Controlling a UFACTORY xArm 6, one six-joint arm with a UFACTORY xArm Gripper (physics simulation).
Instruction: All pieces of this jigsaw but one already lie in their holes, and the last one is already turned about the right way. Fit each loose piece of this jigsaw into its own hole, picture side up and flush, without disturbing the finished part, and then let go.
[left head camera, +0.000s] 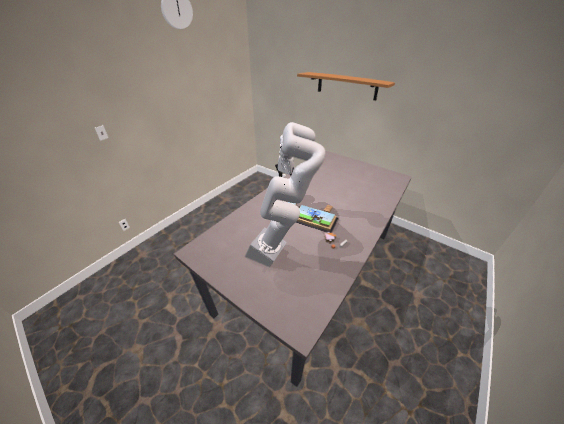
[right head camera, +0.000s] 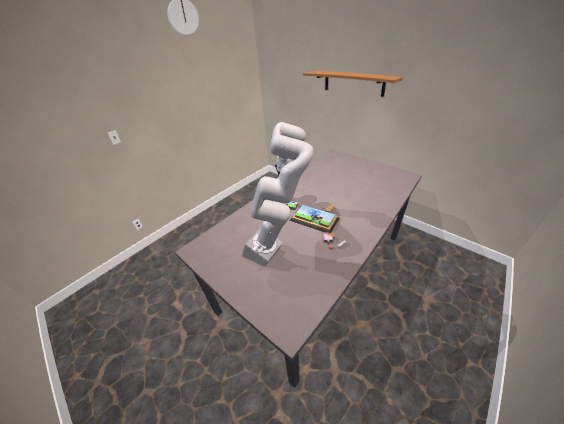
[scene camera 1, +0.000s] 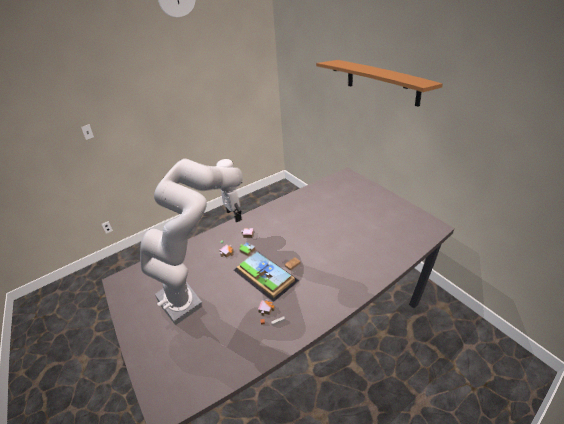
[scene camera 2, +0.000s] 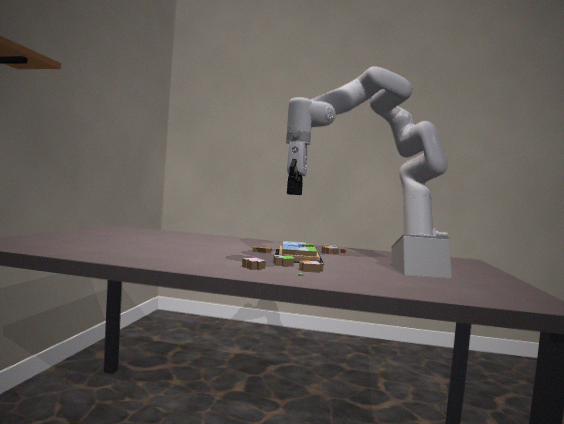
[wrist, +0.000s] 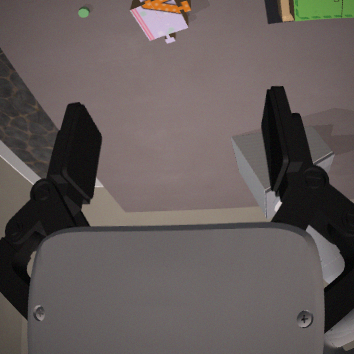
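Where they show: gripper, fingertip midpoint: (scene camera 1: 234, 216) (scene camera 2: 294, 194) (wrist: 175, 109); arm's base, origin of the base link: (left head camera: 269, 243) (right head camera: 264, 243) (scene camera 1: 178, 297) (scene camera 2: 418, 242).
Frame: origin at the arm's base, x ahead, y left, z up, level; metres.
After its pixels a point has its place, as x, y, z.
The jigsaw's tray (left head camera: 315, 227) @(0.335, -0.150, -0.088) (right head camera: 311, 225) @(0.335, -0.120, -0.090) (scene camera 1: 286, 288) @(0.413, -0.239, -0.088) (scene camera 2: 300, 256) @(0.401, 0.019, -0.076) lies on the table, with green and light-blue picture pieces (scene camera 1: 255, 258) @(0.427, -0.020, -0.057) in it and a dark, irregular spot near the middle. A loose green and light-blue piece (right head camera: 292, 205) @(0.438, 0.074, -0.066) (scene camera 1: 246, 248) @(0.450, 0.081, -0.070) (scene camera 2: 283, 260) @(0.456, 0.126, -0.077) lies flat beside the tray, picture side up. My gripper (scene camera 1: 238, 216) @(0.437, 0.115, 0.130) (scene camera 2: 294, 189) @(0.437, 0.115, 0.130) (wrist: 175, 109) @(0.437, 0.115, 0.130) is open and empty, high above the table on the loose pieces' side. The arm partly hides it in both head views. In the wrist view, the tray's corner shows at top right; the loose green piece does not show.
A pink piece (scene camera 1: 248, 232) @(0.539, 0.171, -0.071) and a pink-orange piece (scene camera 1: 226, 249) @(0.373, 0.155, -0.071) (wrist: 162, 22) @(0.366, 0.155, -0.071) lie near the green piece, with a small green disc (scene camera 1: 221, 242) @(0.399, 0.242, -0.093) (wrist: 83, 12) @(0.404, 0.244, -0.091). Across the tray are another pink-orange piece (scene camera 1: 265, 306) @(0.270, -0.261, -0.070), a white stick (scene camera 1: 278, 320) @(0.260, -0.351, -0.075), a red bit (scene camera 1: 262, 321) @(0.212, -0.304, -0.080) and an orange-brown block (scene camera 1: 292, 263) @(0.538, -0.163, -0.079).
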